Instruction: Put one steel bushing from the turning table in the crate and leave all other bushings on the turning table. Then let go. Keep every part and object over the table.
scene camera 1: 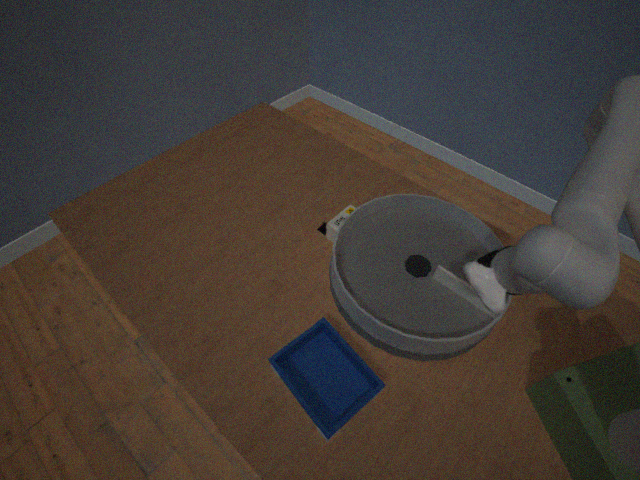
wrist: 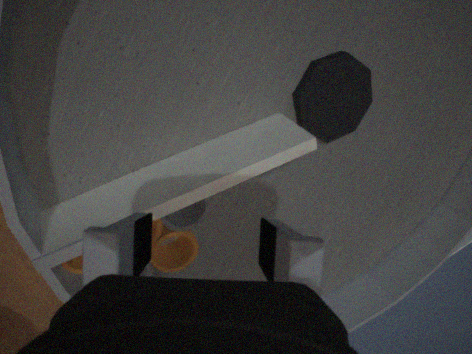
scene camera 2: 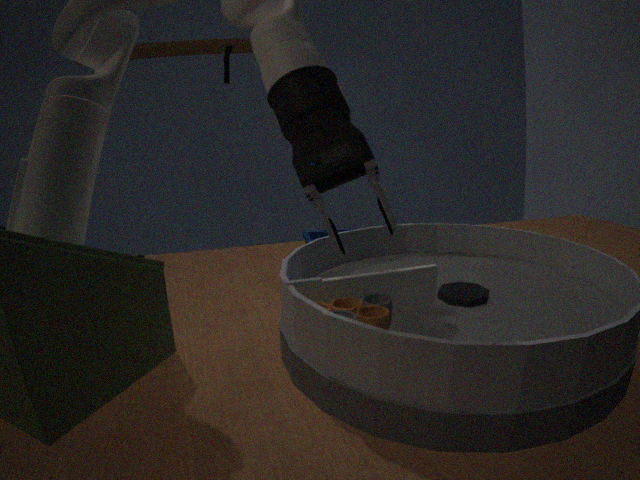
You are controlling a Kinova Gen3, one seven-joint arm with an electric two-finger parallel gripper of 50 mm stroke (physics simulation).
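Places are measured from the arm's base along level axes (x ahead, y left, z up), in centimetres.
Pixels of known places: gripper, fingertip midpoint: [wrist: 205, 239] [scene camera 2: 367, 242]; arm's base, origin of the base link: [scene camera 2: 48, 245].
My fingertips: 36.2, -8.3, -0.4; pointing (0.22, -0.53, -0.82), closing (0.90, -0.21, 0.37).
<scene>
For each thing: its top centre in the pictures, then the offset to it from my fingertips, as dx, dy, dz. "spot": a spot on its surface instead.
- grey steel bushing, middle of its top: [wrist: 185, 209] [scene camera 2: 376, 298] +0.3, -1.9, -5.4
- blue crate, middle of its top: [scene camera 2: 357, 237] [scene camera 1: 325, 372] +9.8, +35.1, -8.2
- dark hub, middle of its top: [wrist: 338, 99] [scene camera 2: 464, 290] [scene camera 1: 418, 264] +12.5, +1.1, -7.1
- small pale box with a yellow label, surface spot: [scene camera 1: 341, 222] spot: +35.0, +4.8, -7.3
The turning table [scene camera 1: 413, 343] [scene camera 2: 465, 372] [wrist: 200, 90] is a grey round pan with a raised rim. Beside its pale divider [scene camera 1: 465, 290] [scene camera 2: 382, 272] [wrist: 175, 172], a grey steel bushing [scene camera 2: 381, 301] [wrist: 187, 215] stands close to orange bushings [scene camera 2: 381, 321] [wrist: 175, 267]. Another grey one shows partly among them in scene camera 2. In scene camera 1 the arm hides the bushings. My gripper [scene camera 2: 367, 242] [wrist: 205, 239] is open and empty, above the pan and higher than the bushings. The blue crate [scene camera 1: 330, 366] [scene camera 2: 315, 236] lies beside the turning table, with no bushing visible inside.
A dark hub [scene camera 1: 417, 265] [scene camera 2: 463, 293] [wrist: 334, 97] stands at the pan's centre, near the divider's inner end. A small pale box with a yellow label [scene camera 1: 341, 222] touches or nearly touches the pan's outside. A large green block [scene camera 1: 547, 403] [scene camera 2: 82, 330] stands on the robot's side of the table.
</scene>
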